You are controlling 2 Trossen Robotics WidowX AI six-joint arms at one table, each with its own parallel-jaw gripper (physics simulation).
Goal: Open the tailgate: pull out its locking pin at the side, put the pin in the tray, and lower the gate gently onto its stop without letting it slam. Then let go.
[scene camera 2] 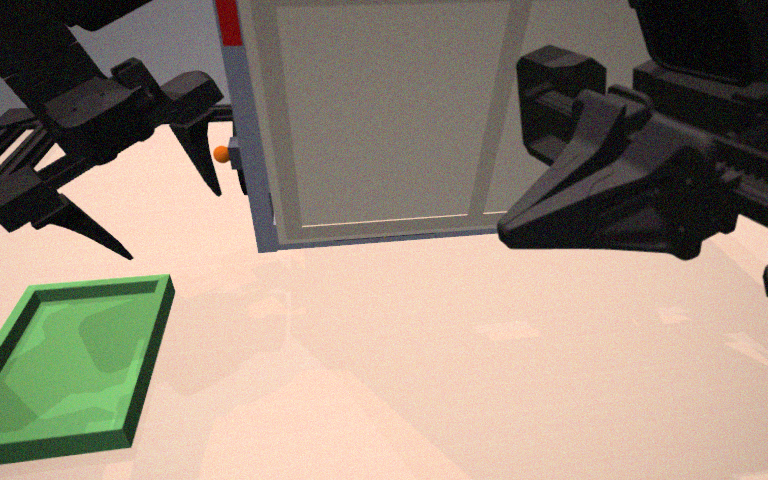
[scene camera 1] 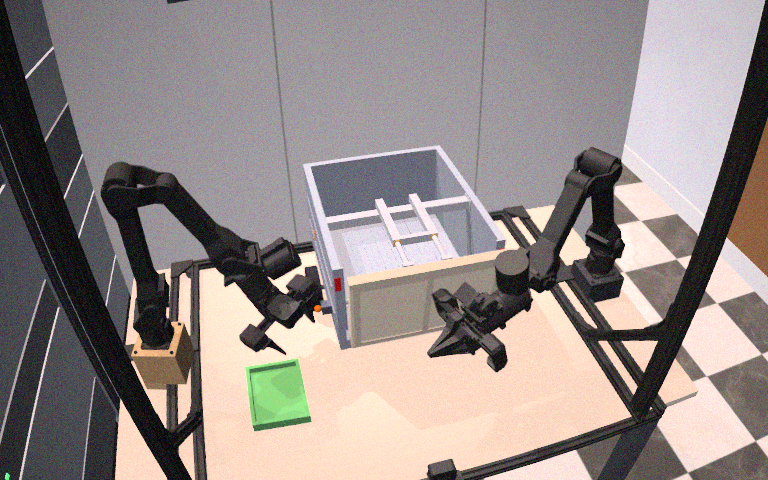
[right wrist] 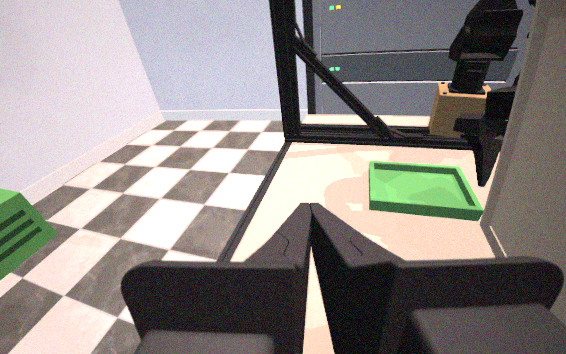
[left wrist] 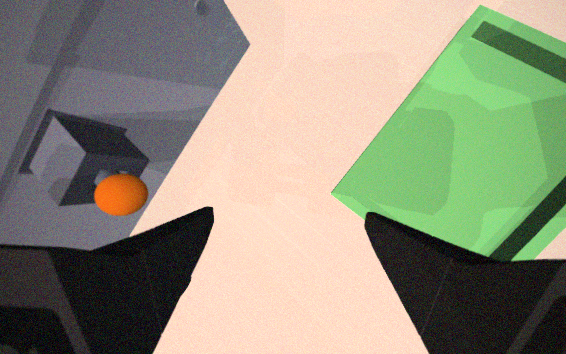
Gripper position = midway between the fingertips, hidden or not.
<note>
My left gripper point(scene camera 2: 177, 225) is open, with nothing in its grasp. Also in view: an orange-knobbed locking pin point(left wrist: 118, 194). My right gripper point(scene camera 2: 502, 236) is shut and holds nothing.
My left gripper shows as well in scene camera 1 point(scene camera 1: 299, 338), in the right wrist view point(right wrist: 517, 197) and in the left wrist view point(left wrist: 290, 216). My right gripper also shows in scene camera 1 point(scene camera 1: 428, 355) and in the right wrist view point(right wrist: 308, 211). The right wrist view does not show the orange-knobbed locking pin: it is out of frame.
</note>
